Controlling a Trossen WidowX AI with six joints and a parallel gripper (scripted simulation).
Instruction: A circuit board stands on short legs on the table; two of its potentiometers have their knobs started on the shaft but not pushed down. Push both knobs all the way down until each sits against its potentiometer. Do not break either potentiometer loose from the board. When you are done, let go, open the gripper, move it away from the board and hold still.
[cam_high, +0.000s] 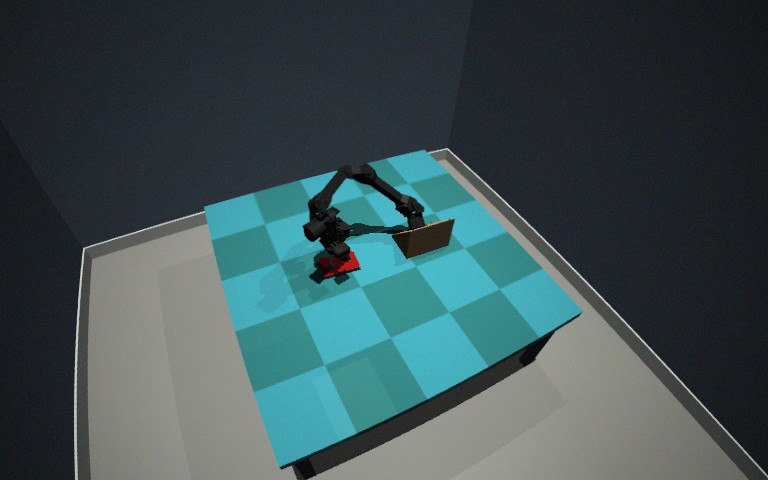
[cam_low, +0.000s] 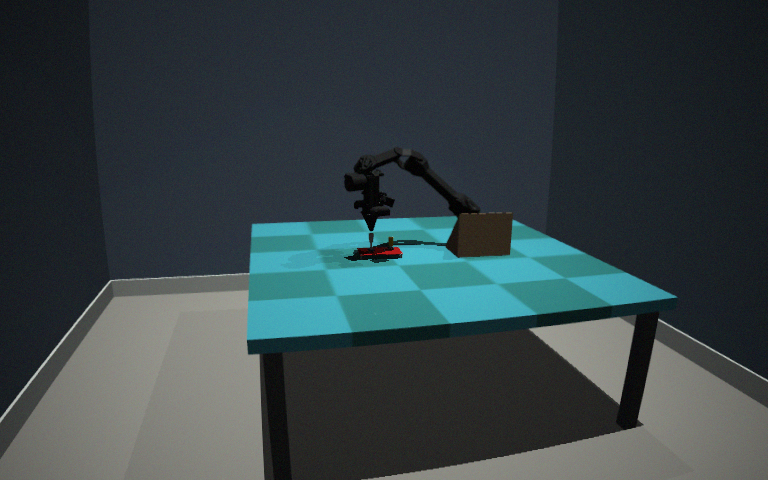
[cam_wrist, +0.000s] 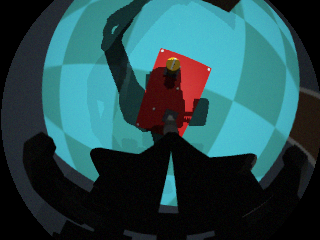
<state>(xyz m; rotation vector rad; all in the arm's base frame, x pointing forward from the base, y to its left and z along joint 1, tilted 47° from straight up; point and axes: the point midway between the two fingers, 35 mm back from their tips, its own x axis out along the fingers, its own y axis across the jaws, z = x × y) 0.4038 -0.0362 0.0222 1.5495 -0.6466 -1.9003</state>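
Now: gripper tip 3 cm above the potentiometer knob.
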